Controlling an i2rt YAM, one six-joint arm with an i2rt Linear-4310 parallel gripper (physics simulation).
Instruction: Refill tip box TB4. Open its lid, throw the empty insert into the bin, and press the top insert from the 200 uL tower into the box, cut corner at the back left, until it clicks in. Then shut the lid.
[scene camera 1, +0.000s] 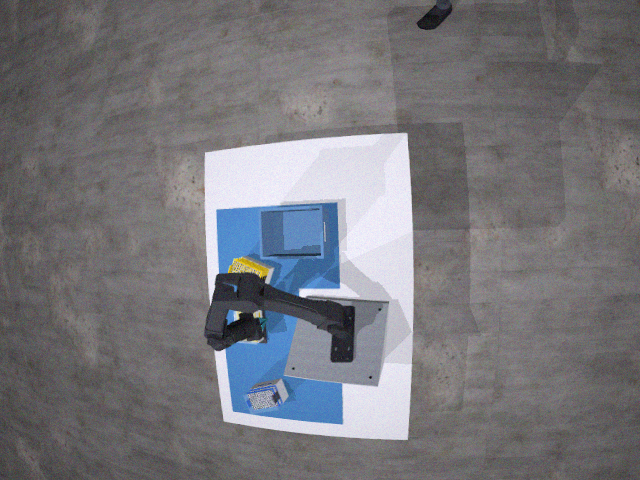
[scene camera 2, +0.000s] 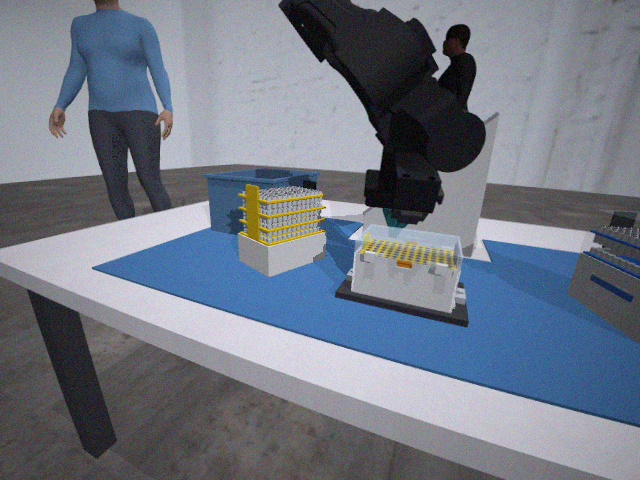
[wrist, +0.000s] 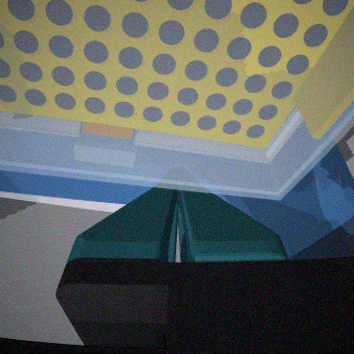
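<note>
The tip box (scene camera 2: 403, 285) stands in a dark holder (scene camera 2: 408, 308) on the blue mat. Its clear lid (scene camera 2: 436, 241) (wrist: 235, 184) is down. Under it lies a yellow insert (scene camera 2: 408, 252) (wrist: 150, 75) whose holes look empty. My gripper (scene camera 1: 263, 323) (scene camera 2: 395, 219) (wrist: 177, 177) is shut and empty, its teal fingers together. It is at the lid's edge on the robot-base side; in the wrist view the tips show through the clear lid edge. Contact cannot be told. The tower of yellow inserts with tips (scene camera 1: 250, 267) (scene camera 2: 290, 214) stands on a white block. The blue bin (scene camera 1: 264, 232) (scene camera 2: 222, 201) stands behind it.
A grey box with blue-edged tip inserts (scene camera 1: 263, 398) (scene camera 2: 602, 281) stands at the other end of the blue mat (scene camera 1: 310, 403) (scene camera 2: 170, 263). The arm's grey base plate (scene camera 1: 367, 346) lies beside the mat. Two people stand beyond the white table (scene camera 1: 258, 175) (scene camera 2: 206, 341).
</note>
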